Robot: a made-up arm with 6 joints. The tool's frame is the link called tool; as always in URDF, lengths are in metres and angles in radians. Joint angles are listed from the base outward.
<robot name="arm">
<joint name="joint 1" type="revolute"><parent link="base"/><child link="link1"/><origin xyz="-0.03 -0.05 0.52"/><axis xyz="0 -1 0"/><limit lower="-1.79" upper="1.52"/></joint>
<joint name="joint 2" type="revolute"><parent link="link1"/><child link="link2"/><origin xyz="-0.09 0.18 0.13"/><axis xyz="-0.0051 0.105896 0.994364"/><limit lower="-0.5" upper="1.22"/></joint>
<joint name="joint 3" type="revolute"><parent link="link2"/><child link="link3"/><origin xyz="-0.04 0.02 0"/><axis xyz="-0.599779 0.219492 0.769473"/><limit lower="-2.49" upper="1.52"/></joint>
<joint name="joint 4" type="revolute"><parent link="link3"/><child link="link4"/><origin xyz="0.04 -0.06 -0.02"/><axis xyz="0.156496 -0.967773 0.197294"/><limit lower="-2.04" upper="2.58"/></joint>
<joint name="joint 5" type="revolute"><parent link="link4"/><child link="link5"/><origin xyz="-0.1 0.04 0.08"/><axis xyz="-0.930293 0.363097 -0.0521"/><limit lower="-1.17" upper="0.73"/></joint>
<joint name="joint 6" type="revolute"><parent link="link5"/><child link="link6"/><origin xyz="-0.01 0.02 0.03"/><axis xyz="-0.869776 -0.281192 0.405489"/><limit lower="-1.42" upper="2.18"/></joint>
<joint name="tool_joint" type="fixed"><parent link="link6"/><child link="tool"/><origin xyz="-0.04 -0.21 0" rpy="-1.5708 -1.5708 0"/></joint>
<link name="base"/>
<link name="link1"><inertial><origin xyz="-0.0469 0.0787 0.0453"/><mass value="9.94"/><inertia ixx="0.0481" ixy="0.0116" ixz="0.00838" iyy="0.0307" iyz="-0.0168" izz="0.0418"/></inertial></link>
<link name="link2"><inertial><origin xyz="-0.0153 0.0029 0.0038"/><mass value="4.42"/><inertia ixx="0.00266" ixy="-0.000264" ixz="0" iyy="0.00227" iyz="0" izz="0.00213"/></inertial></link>
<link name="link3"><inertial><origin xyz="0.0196 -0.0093 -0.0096"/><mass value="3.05"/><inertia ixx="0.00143" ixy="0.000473" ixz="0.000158" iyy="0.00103" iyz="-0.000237" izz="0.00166"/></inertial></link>
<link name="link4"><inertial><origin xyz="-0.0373 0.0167 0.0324"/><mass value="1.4"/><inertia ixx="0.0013" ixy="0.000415" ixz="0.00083" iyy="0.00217" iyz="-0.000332" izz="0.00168"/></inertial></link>
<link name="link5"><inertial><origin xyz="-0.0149 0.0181 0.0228"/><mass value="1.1"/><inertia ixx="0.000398" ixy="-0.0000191" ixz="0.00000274" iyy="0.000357" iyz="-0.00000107" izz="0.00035"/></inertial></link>
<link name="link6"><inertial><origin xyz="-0.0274 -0.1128 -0.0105"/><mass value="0.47"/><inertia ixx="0.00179" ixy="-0.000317" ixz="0" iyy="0.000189" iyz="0" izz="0.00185"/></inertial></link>
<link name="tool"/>
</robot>
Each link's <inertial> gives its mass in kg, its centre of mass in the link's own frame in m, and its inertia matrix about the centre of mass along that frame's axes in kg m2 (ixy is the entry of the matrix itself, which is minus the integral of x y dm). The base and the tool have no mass. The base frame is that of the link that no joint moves.
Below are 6 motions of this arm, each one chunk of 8 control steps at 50 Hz.
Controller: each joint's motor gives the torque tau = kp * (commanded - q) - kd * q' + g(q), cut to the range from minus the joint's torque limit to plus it. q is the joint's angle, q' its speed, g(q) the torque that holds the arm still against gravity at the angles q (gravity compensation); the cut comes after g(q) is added. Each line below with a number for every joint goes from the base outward.
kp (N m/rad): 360 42 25 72 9.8 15
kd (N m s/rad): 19 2.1 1.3 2.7 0.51 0.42
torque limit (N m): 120 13 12 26 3.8 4.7
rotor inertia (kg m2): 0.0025 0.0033 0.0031 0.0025 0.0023 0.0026
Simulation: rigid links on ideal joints. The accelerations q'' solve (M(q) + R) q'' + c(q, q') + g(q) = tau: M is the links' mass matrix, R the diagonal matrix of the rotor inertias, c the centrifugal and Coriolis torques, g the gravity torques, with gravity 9.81 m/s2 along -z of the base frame. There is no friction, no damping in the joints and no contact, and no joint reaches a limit. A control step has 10 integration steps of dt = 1/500 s. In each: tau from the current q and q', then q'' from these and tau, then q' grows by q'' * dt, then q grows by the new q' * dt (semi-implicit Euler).
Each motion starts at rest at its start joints. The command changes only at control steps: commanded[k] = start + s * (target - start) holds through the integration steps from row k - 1 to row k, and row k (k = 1, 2, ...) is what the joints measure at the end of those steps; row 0 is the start. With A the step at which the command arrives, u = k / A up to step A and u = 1 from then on. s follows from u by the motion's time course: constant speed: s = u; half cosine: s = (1 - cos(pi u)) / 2; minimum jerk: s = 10 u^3 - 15 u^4 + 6 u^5; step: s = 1 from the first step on.
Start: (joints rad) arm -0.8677 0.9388 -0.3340 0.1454 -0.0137 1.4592
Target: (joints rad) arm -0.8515 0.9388 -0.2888 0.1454 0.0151 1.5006
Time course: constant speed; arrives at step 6
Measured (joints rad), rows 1 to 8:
1: -0.8672 0.9391 -0.3322 0.1454 -0.0142 1.4608
2: -0.8661 0.9397 -0.3284 0.1454 -0.0141 1.4646
3: -0.8644 0.9404 -0.3232 0.1455 -0.0127 1.4701
4: -0.8624 0.9409 -0.3171 0.1455 -0.0096 1.4769
5: -0.8600 0.9410 -0.3103 0.1455 -0.0053 1.4843
6: -0.8574 0.9409 -0.3033 0.1454 0.0000 1.4921
7: -0.8552 0.9403 -0.2979 0.1453 0.0064 1.4983
8: -0.8536 0.9391 -0.2943 0.1452 0.0124 1.5023

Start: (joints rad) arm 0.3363 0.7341 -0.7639 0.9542 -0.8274 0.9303
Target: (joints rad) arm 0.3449 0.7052 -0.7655 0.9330 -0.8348 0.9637
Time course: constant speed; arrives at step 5
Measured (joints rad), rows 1 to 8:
1: 0.3366 0.7329 -0.7632 0.9527 -0.8294 0.9323
2: 0.3374 0.7306 -0.7622 0.9500 -0.8319 0.9363
3: 0.3385 0.7274 -0.7612 0.9464 -0.8340 0.9420
4: 0.3399 0.7233 -0.7605 0.9425 -0.8354 0.9488
5: 0.3414 0.7186 -0.7602 0.9383 -0.8363 0.9560
6: 0.3426 0.7145 -0.7610 0.9355 -0.8348 0.9614
7: 0.3435 0.7111 -0.7626 0.9340 -0.8327 0.9647
8: 0.3441 0.7083 -0.7645 0.9333 -0.8311 0.9662

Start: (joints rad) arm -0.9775 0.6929 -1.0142 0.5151 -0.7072 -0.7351
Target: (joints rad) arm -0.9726 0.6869 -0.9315 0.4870 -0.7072 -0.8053
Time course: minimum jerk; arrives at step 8
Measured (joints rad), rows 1 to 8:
1: -0.9775 0.6928 -1.0139 0.5150 -0.7072 -0.7355
2: -0.9773 0.6919 -1.0118 0.5142 -0.7072 -0.7381
3: -0.9769 0.6901 -1.0067 0.5122 -0.7072 -0.7451
4: -0.9762 0.6878 -0.9979 0.5087 -0.7075 -0.7571
5: -0.9753 0.6856 -0.9862 0.5039 -0.7081 -0.7725
6: -0.9744 0.6843 -0.9734 0.4986 -0.7089 -0.7879
7: -0.9737 0.6845 -0.9613 0.4939 -0.7096 -0.7998
8: -0.9733 0.6858 -0.9514 0.4903 -0.7097 -0.8061

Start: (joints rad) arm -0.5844 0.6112 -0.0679 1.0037 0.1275 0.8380
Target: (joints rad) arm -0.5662 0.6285 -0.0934 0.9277 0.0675 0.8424
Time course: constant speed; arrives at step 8
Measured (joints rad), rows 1 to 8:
1: -0.5838 0.6121 -0.0694 1.0008 0.1251 0.8381
2: -0.5827 0.6133 -0.0715 0.9949 0.1206 0.8381
3: -0.5811 0.6148 -0.0739 0.9871 0.1150 0.8383
4: -0.5792 0.6165 -0.0764 0.9783 0.1090 0.8389
5: -0.5773 0.6183 -0.0789 0.9689 0.1028 0.8398
6: -0.5752 0.6202 -0.0815 0.9594 0.0963 0.8407
7: -0.5731 0.6222 -0.0843 0.9498 0.0897 0.8416
8: -0.5709 0.6243 -0.0871 0.9402 0.0828 0.8424

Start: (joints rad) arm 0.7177 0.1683 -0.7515 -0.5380 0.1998 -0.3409
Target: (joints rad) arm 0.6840 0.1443 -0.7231 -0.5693 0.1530 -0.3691
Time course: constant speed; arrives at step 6
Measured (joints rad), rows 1 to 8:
1: 0.7170 0.1671 -0.7512 -0.5390 0.1978 -0.3417
2: 0.7151 0.1647 -0.7502 -0.5412 0.1932 -0.3449
3: 0.7118 0.1614 -0.7482 -0.5447 0.1866 -0.3502
4: 0.7075 0.1576 -0.7452 -0.5491 0.1791 -0.3562
5: 0.7025 0.1537 -0.7414 -0.5542 0.1712 -0.3621
6: 0.6970 0.1498 -0.7368 -0.5597 0.1636 -0.3674
7: 0.6920 0.1473 -0.7319 -0.5645 0.1584 -0.3713
8: 0.6881 0.1461 -0.7274 -0.5680 0.1561 -0.3723

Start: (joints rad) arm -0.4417 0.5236 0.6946 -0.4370 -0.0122 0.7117
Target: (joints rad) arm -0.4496 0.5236 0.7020 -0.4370 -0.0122 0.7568
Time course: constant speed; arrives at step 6
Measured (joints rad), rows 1 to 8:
1: -0.4419 0.5235 0.6947 -0.4368 -0.0130 0.7141
2: -0.4424 0.5235 0.6950 -0.4365 -0.0140 0.7191
3: -0.4432 0.5235 0.6955 -0.4362 -0.0145 0.7258
4: -0.4442 0.5236 0.6963 -0.4362 -0.0147 0.7334
5: -0.4454 0.5236 0.6974 -0.4363 -0.0145 0.7413
6: -0.4468 0.5236 0.6987 -0.4365 -0.0140 0.7494
7: -0.4479 0.5237 0.7001 -0.4369 -0.0126 0.7550
8: -0.4488 0.5238 0.7013 -0.4374 -0.0111 0.7578

